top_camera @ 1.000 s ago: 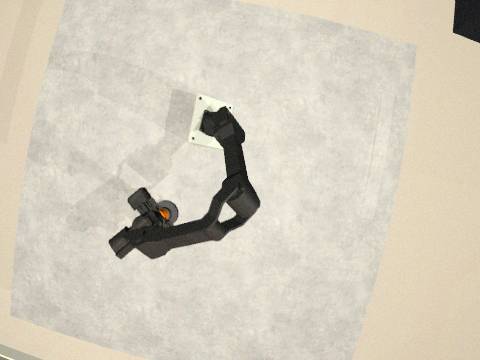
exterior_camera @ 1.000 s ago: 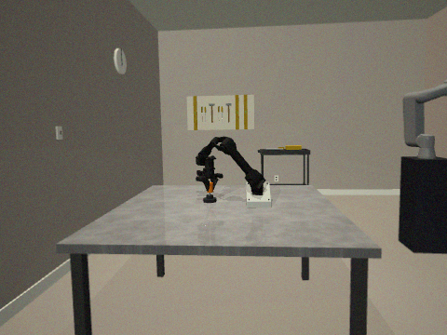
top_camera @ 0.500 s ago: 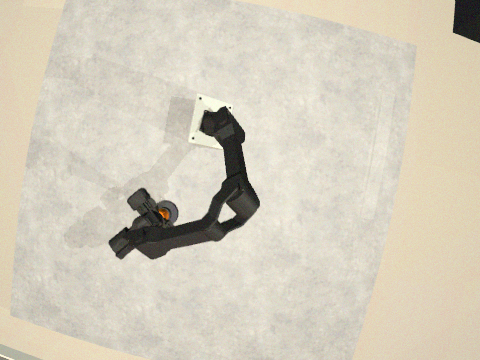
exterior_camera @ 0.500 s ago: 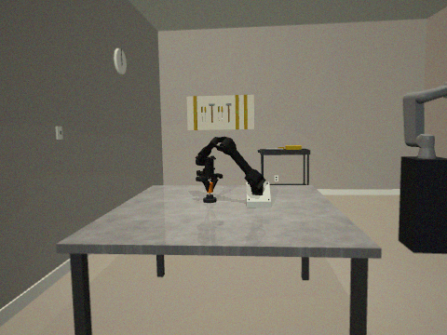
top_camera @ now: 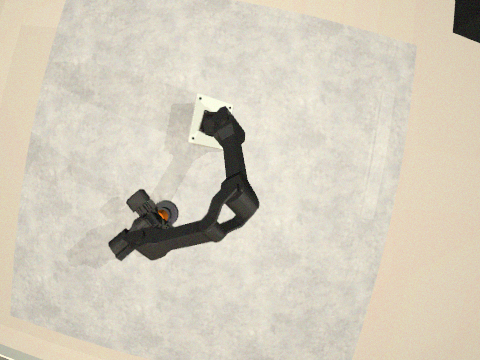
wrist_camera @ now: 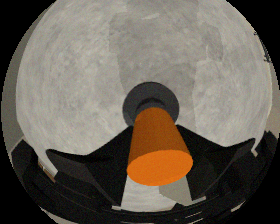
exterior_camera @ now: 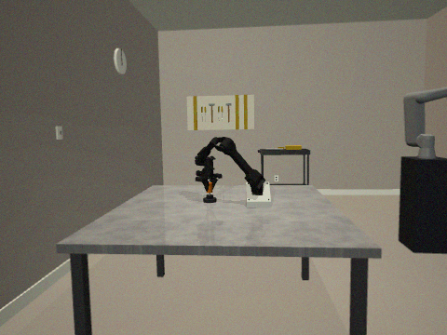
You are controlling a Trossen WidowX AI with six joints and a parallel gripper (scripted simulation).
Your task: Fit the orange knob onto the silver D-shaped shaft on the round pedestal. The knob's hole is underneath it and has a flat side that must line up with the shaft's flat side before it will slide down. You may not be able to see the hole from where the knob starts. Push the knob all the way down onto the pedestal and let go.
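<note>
My gripper tip is now 4 cm above the round dark pedestal. Also, from my gripper tip: orange knob 3 cm above.
</note>
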